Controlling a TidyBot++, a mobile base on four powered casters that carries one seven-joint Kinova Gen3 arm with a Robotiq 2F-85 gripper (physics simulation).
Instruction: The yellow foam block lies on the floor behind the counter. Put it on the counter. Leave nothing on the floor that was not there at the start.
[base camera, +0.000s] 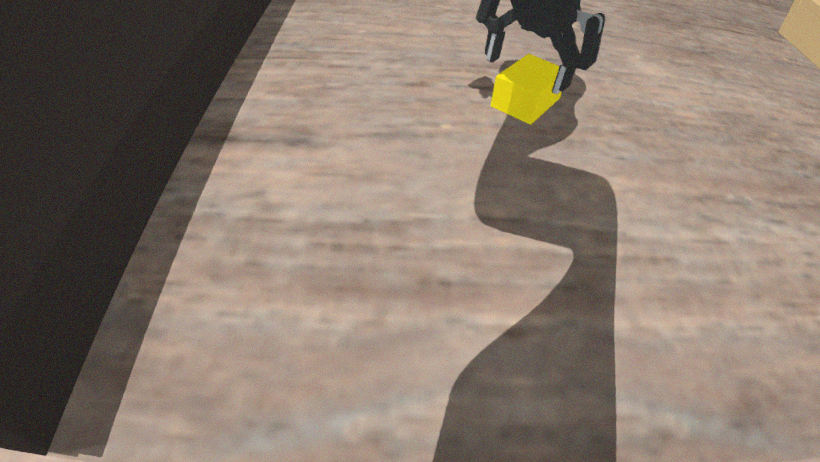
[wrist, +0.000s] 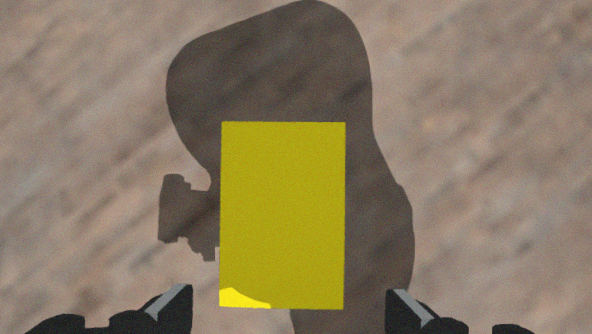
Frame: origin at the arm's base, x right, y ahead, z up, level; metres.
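Seen in the pictures: gripper, fingertip midpoint: (base camera: 524, 75) (wrist: 289, 309).
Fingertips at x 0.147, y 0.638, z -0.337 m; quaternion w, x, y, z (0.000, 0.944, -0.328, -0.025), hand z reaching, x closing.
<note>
A point is followed by its place in that frame.
The yellow foam block (base camera: 526, 91) {z -0.354, x 0.151, y 0.628 m} (wrist: 282, 210) {z -0.351, x 0.169, y 0.675 m} lies on the floor (base camera: 344, 258) {z -0.396, x -0.045, y 0.390 m} (wrist: 500, 150) {z -0.396, x 0.294, y 0.621 m}. My gripper (base camera: 525, 68) {z -0.337, x 0.147, y 0.638 m} (wrist: 289, 309) {z -0.337, x 0.147, y 0.638 m} is open and empty, its fingers pointing down above the block. In the base camera view the right fingertip overlaps the block's right edge. In the wrist view the fingertips stand wide apart at the bottom, one to each side of the block's lower end, with a gap on both sides. The block's long sides run straight up the wrist view, and most of its top is in shadow.
A dark, upright surface (base camera: 86, 143) {z -0.221, x -0.191, y 0.325 m}, possibly the counter's side, runs along the left of the base camera view, with a strip of shadow beside it. A tan object (base camera: 806, 31) {z -0.355, x 0.848, y 1.020 m} shows partly at the top right. The arm's shadow falls across the floor.
</note>
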